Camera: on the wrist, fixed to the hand. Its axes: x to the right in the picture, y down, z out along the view.
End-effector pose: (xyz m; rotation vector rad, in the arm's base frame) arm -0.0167 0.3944 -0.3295 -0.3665 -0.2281 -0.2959
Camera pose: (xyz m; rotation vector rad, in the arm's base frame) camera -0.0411 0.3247 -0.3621 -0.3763 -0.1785 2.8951
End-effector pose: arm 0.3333 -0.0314 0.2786 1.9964 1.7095 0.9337
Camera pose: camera 0.2533 -0.0409 0.2741 -1.8635 2.0468 0.0401
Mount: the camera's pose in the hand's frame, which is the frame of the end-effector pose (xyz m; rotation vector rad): -0.0147 -0.0597 -0.0523 -0.0495 0.7601 -3.0283
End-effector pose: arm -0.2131 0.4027 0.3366 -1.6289 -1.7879 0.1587
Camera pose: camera -0.2336 0.3586 0.4010 1.7783 -1.4713 -1.3936
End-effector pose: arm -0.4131 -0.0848 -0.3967 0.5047 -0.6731 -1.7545
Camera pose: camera -0.4183 -0.0682 -0.4755 -1.0287 -0.8061 1.1505
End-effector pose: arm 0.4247 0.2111 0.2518 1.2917 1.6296 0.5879
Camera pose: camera 0.3503 0.1871 0.2317 -2.1072 1.8758 -0.9416
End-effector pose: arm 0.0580 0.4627 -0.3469 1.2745 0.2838 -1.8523
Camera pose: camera 0.0498 0.5383 -0.3740 -0.1502 -1.3413 0.6427
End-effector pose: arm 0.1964 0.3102 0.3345 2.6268 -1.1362 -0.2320
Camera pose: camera 0.2407 0.3696 0.3665 1.2496 2.7977 0.2555
